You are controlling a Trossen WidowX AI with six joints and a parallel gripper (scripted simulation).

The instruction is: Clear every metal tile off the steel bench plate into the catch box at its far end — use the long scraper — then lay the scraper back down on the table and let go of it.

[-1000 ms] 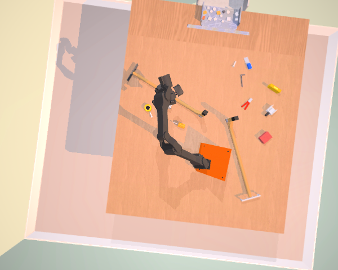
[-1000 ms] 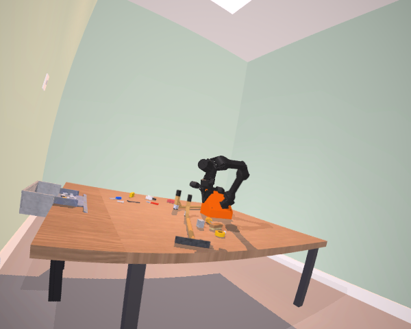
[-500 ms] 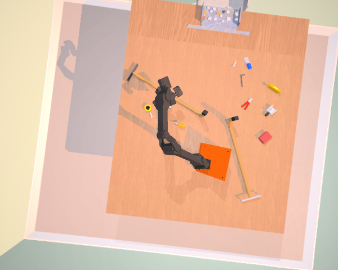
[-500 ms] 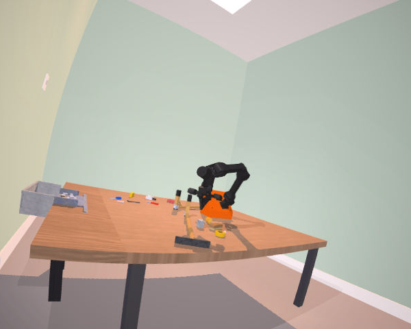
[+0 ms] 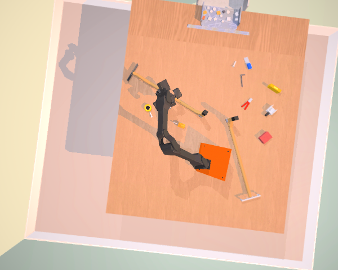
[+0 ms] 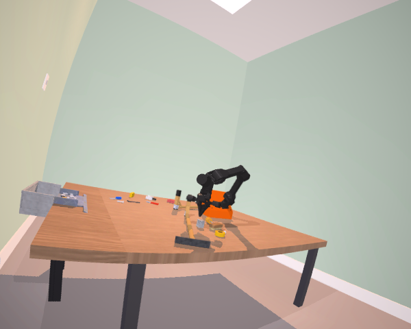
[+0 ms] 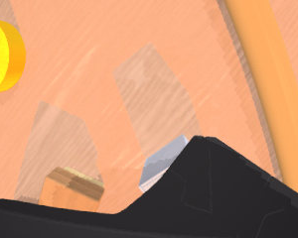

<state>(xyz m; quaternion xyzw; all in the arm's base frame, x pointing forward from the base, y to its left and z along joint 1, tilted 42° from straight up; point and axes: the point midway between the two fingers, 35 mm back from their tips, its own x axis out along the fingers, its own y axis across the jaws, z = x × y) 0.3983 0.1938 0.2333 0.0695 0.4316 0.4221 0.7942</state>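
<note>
My gripper tip is 50 mm short of the long scraper and 10 mm to the left of it. The rest, counted from my gripper tip: wooden block: 110 mm behind, 50 mm below, 10 mm to the left; grey square piece: 40 mm below, 40 mm behind, 20 mm to the right; tape measure: 130 mm to the left, 60 mm behind, 50 mm below.
</note>
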